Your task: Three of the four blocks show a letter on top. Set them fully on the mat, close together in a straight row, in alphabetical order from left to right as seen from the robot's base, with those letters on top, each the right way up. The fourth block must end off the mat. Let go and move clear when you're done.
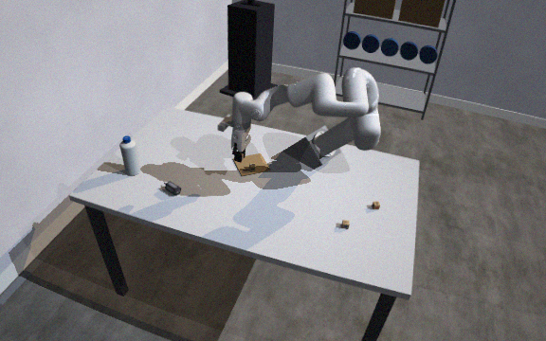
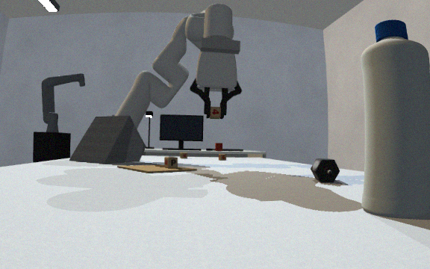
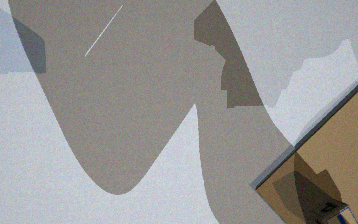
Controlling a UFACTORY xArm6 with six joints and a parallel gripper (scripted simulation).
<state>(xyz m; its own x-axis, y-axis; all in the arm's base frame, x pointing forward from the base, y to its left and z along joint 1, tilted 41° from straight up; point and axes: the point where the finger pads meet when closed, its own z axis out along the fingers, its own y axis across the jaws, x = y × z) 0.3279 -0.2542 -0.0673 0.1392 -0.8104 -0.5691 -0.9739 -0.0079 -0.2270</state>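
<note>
The tan mat is 14 cm behind my hand, 3 cm to the right of it and 15 cm below it. Also, from my hand: white bottle (21 cm ahead, 45 cm to the right, 6 cm below); black hexagonal object (21 cm ahead, 21 cm to the right, 13 cm below).
</note>
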